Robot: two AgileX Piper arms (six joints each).
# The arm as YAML. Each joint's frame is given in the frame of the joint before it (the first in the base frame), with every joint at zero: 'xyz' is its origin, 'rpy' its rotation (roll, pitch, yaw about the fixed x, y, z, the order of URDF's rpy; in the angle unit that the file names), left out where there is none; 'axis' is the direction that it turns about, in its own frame. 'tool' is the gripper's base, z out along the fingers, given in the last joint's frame.
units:
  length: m
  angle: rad
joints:
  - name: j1
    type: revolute
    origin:
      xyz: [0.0, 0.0, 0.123]
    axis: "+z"
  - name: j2
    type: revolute
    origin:
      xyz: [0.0, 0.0, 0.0]
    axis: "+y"
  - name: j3
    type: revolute
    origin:
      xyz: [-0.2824, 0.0, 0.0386]
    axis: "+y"
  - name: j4
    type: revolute
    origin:
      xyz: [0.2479, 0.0, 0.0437]
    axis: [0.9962, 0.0, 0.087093]
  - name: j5
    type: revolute
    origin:
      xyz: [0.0, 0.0, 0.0]
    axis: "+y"
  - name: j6
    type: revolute
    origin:
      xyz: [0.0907, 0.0, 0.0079]
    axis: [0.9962, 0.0, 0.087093]
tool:
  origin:
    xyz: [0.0, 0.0, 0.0]
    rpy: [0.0, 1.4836, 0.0]
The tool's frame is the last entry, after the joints.
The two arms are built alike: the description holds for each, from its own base.
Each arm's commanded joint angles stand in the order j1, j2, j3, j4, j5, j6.
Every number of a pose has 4 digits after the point.
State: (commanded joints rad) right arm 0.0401 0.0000 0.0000 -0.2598 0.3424 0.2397; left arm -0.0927 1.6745 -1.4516 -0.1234 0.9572 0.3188
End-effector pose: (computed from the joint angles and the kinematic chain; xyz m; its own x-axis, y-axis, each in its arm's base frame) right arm 0.0538 -0.0057 0.1833 -0.2422 -0.0153 -0.9701 0.0423 0.9988 -0.0263; left arm 0.3586 -0.0425 0.3074 -0.8217 0.3212 -0.4708 0.3505 0.9362 0.0270
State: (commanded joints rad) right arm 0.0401 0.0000 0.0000 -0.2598 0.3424 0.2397; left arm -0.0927 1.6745 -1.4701 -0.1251 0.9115 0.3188
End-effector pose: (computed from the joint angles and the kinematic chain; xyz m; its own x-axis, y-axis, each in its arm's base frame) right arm 0.0538 -0.0057 0.1833 -0.2422 -0.0153 -0.9701 0.0423 0.9988 -0.0263; left arm 0.3638 -0.0428 0.3149 -0.7919 0.3130 -0.5243 0.3428 0.9384 0.0425
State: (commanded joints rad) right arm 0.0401 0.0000 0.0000 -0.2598 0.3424 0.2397; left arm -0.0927 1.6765 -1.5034 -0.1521 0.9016 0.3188
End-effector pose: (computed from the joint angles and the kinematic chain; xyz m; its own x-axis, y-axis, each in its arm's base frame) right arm 0.0538 -0.0057 0.1833 -0.2422 -0.0153 -0.9701 0.0423 0.9988 -0.0263; left arm 0.3675 -0.0450 0.3249 -0.7723 0.2933 -0.5636 0.3376 0.9409 0.0270
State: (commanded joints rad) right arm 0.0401 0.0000 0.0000 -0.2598 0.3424 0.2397; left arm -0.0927 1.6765 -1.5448 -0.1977 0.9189 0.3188
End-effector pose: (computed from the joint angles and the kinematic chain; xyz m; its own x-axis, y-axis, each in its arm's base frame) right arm 0.0538 -0.0057 0.1833 -0.2422 -0.0153 -0.9701 0.0423 0.9988 -0.0263; left arm 0.3688 -0.0486 0.3372 -0.7607 0.2657 -0.5923 0.3375 0.9413 -0.0111
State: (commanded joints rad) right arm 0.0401 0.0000 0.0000 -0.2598 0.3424 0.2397; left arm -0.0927 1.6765 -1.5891 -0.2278 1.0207 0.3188
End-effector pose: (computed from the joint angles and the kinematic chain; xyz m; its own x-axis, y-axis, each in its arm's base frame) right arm 0.0538 -0.0057 0.1833 -0.2422 -0.0153 -0.9701 0.0423 0.9988 -0.0263; left arm 0.3633 -0.0514 0.3460 -0.7883 0.2673 -0.5542 0.3551 0.9332 -0.0549
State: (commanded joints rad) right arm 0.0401 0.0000 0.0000 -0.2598 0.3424 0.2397; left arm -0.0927 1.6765 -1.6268 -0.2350 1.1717 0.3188
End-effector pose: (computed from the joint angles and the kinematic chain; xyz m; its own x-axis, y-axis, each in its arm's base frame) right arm 0.0538 -0.0057 0.1833 -0.2422 -0.0153 -0.9701 0.0423 0.9988 -0.0263; left arm 0.3530 -0.0524 0.3509 -0.8342 0.2974 -0.4643 0.3793 0.9207 -0.0918
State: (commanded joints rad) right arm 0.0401 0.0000 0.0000 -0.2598 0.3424 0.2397; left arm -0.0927 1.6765 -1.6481 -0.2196 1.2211 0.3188
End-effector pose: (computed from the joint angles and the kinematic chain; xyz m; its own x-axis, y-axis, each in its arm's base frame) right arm 0.0538 -0.0057 0.1833 -0.2422 -0.0153 -0.9701 0.0423 0.9988 -0.0263; left arm 0.3500 -0.0513 0.3549 -0.8424 0.3144 -0.4376 0.3866 0.9184 -0.0846
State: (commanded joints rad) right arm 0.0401 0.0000 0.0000 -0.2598 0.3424 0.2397; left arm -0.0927 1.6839 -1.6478 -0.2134 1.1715 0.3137
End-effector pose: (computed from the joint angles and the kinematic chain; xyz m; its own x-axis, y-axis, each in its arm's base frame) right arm 0.0538 -0.0057 0.1833 -0.2422 -0.0153 -0.9701 0.0423 0.9988 -0.0263; left arm 0.3559 -0.0509 0.3539 -0.8291 0.3013 -0.4710 0.3754 0.9242 -0.0696
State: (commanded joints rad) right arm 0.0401 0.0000 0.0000 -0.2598 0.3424 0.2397; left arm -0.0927 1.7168 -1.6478 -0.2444 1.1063 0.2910
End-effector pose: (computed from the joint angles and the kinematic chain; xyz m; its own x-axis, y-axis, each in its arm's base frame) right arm 0.0538 -0.0057 0.1833 -0.2422 -0.0153 -0.9701 0.0423 0.9988 -0.0263; left arm 0.3684 -0.0540 0.3450 -0.8277 0.2522 -0.5013 0.3462 0.9325 -0.1024
